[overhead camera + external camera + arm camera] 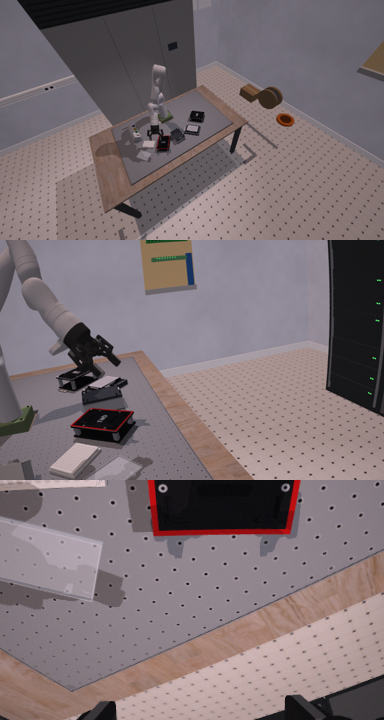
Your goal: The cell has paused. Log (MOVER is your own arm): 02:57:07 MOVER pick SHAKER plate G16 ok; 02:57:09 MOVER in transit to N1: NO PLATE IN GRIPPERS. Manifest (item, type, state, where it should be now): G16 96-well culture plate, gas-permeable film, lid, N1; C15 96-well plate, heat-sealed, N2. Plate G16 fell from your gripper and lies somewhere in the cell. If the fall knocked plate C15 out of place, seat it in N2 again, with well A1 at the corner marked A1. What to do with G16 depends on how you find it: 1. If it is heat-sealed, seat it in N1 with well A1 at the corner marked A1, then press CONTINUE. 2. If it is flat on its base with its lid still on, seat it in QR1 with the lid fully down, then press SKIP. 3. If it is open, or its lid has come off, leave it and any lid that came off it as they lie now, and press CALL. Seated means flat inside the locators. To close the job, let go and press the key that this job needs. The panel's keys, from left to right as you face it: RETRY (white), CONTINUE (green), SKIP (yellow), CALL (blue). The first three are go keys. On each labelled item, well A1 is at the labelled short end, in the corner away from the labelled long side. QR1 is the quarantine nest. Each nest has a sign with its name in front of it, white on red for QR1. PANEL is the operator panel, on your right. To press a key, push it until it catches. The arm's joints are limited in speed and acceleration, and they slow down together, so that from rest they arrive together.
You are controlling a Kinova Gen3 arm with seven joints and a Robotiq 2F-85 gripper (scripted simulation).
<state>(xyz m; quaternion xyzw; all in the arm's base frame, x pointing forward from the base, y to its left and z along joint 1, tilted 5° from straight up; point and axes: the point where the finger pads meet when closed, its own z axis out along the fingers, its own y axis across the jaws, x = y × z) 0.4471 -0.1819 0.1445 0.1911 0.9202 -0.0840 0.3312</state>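
Now: the white 96-well plate 20 cm below my hand, 13 cm behind it and 9 cm to the right of it. Round my hand: A1 mark (38 cm to the left, 19 cm below, 18 cm behind); clear lid (21 cm below, 17 cm to the right, 3 cm behind).
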